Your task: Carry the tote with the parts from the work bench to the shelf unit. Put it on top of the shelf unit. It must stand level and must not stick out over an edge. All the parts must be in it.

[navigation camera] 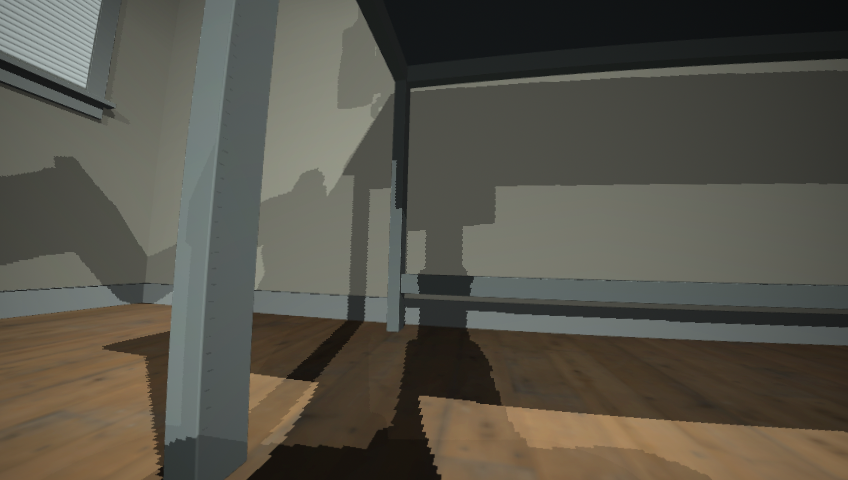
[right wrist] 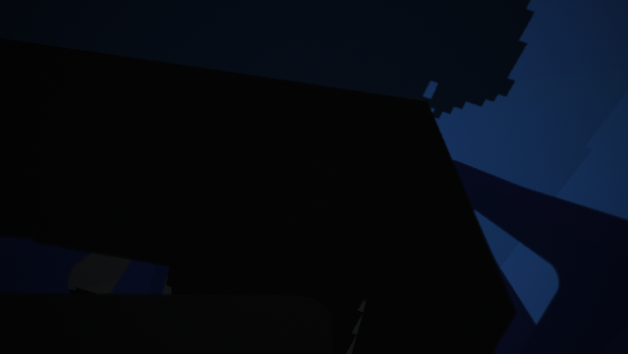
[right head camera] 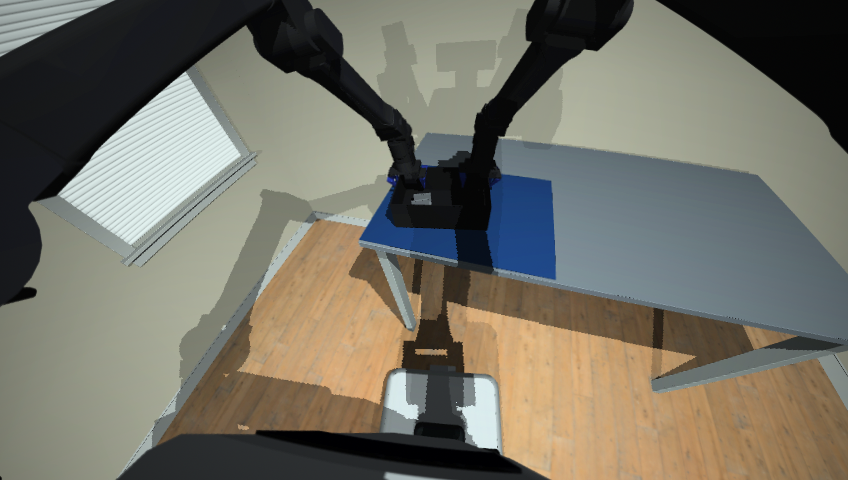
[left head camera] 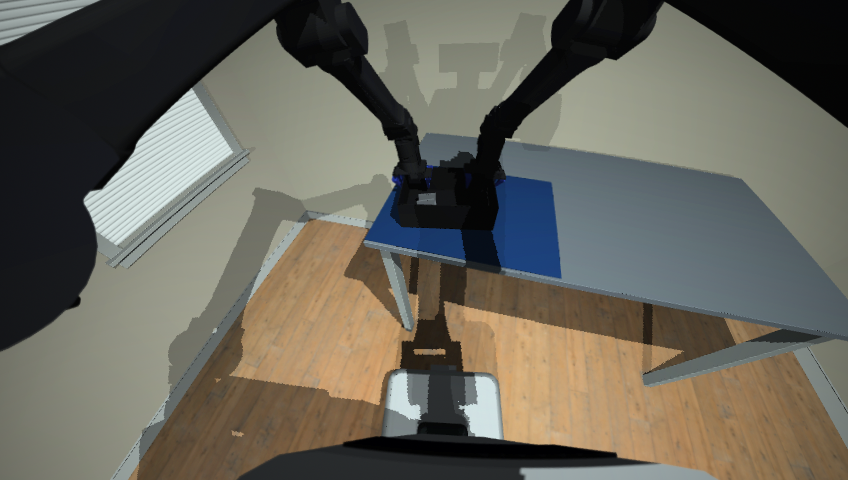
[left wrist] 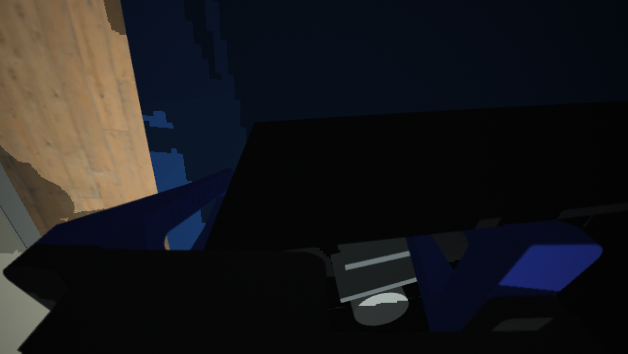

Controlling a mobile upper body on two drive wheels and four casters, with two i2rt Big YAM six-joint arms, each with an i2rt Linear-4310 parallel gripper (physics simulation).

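Places are measured from the left arm's base along level axes (x ahead, y left, z up), in millimetres.
Pixels of known places: left gripper, fingertip midpoint: (right head camera: 412, 188) (left head camera: 416, 187) (left wrist: 315, 178); right gripper, fingertip midpoint: (right wrist: 313, 176) (right head camera: 475, 187) (left head camera: 479, 187).
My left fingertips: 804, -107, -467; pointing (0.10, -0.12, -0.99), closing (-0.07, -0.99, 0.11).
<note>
Behind a point stands the place of what it marks, as x, y, z.
The black tote (left head camera: 441, 203) @[745, -201, -491] stands on the blue mat (left head camera: 522, 230) @[624, -465, -494] at the left end of the grey work bench (left head camera: 654, 227) @[652, -945, -496]; it also shows in the right head view (right head camera: 435, 203) @[745, -196, -491]. A light grey part (left head camera: 425, 198) @[745, -144, -468] lies inside it. My left gripper (left head camera: 412, 179) @[804, -107, -467] is open over the tote's left wall, one finger outside and one inside (left wrist: 351, 246) @[749, -128, -464]. The left wrist view shows a grey block (left wrist: 373, 268) @[719, -146, -467] and a grey cylinder (left wrist: 379, 305) @[668, -155, -467] inside. My right gripper (left head camera: 486, 175) @[800, -336, -462] is open over the right wall (right wrist: 307, 282) @[821, -342, -394]. The shelf unit is not in view.
The bench's near left leg (navigation camera: 212, 238) @[584, -29, -1171] stands close in front of my base (left head camera: 441, 403) @[180, -219, -1150]. A window with blinds (left head camera: 164, 172) @[934, 1170, -431] is in the wall at the left. The bench's rear crossbar (navigation camera: 623, 295) @[1078, -795, -1270] runs low along the far wall.
</note>
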